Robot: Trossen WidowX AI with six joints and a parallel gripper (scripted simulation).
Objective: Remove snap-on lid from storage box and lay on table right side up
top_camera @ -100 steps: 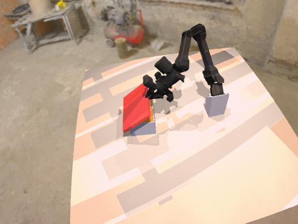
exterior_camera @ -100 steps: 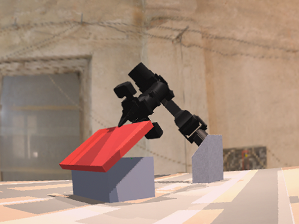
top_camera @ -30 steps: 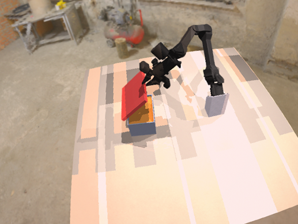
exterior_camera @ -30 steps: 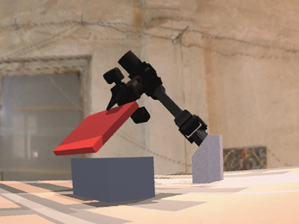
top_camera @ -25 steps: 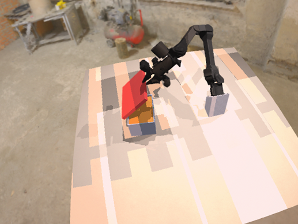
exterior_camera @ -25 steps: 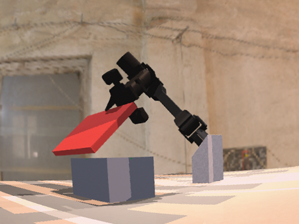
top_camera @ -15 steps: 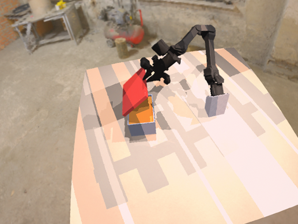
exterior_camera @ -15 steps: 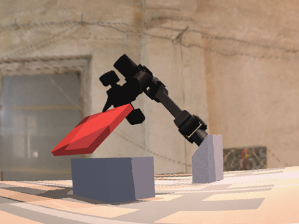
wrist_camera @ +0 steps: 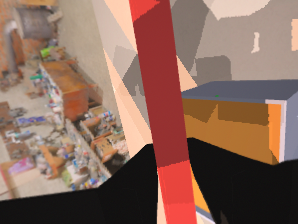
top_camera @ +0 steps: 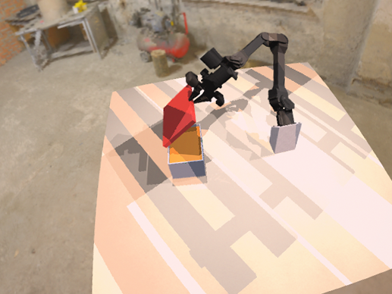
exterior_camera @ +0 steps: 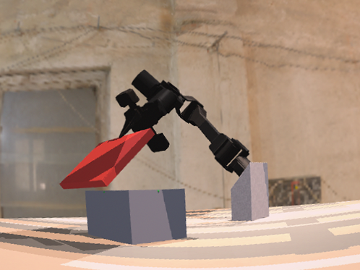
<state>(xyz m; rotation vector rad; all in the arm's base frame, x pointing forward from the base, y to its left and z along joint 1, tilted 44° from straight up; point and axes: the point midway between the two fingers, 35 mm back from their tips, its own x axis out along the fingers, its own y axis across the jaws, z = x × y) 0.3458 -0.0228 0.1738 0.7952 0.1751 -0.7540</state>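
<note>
My gripper tip is 60 mm short of the red lid and 50 mm above it. The rest, counted from my gripper tip: blue-grey storage box: 180 mm below, 100 mm to the left, 60 mm ahead.
</note>
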